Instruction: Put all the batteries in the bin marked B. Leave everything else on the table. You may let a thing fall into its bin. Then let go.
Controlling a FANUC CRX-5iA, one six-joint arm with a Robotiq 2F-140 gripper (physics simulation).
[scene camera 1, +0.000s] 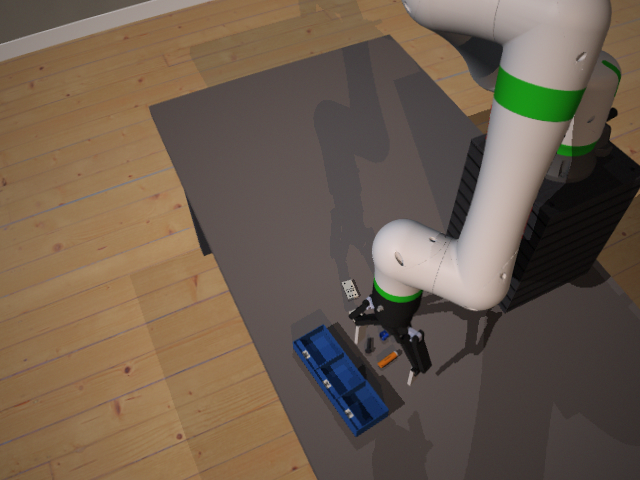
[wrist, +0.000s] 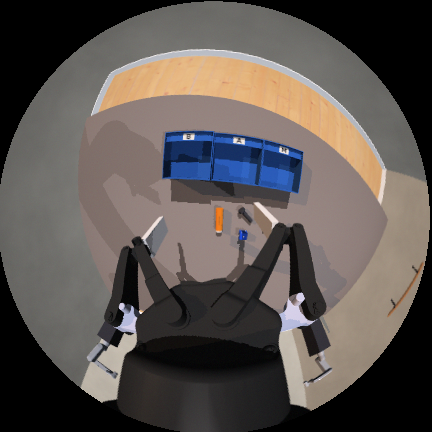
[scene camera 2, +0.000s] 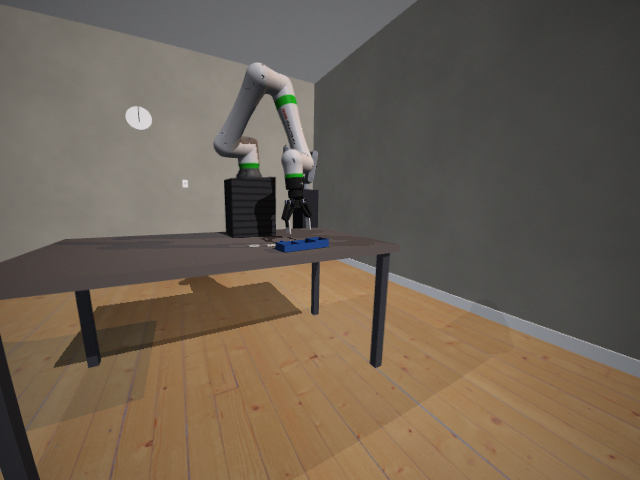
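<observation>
An orange battery with a pale tip lies on its side on the table, beside the blue three-part bin block. Bin B is the block's left compartment in the wrist view and its lower right one in scene camera 1; no battery shows in it. My gripper is wide open and empty, pointing down above the table, with the battery below it and between its two fingers in the wrist view. In scene camera 2 the battery cannot be made out.
Bins A and M adjoin bin B. A dark bolt-like piece and a small blue piece lie close to the battery. A white domino lies farther off.
</observation>
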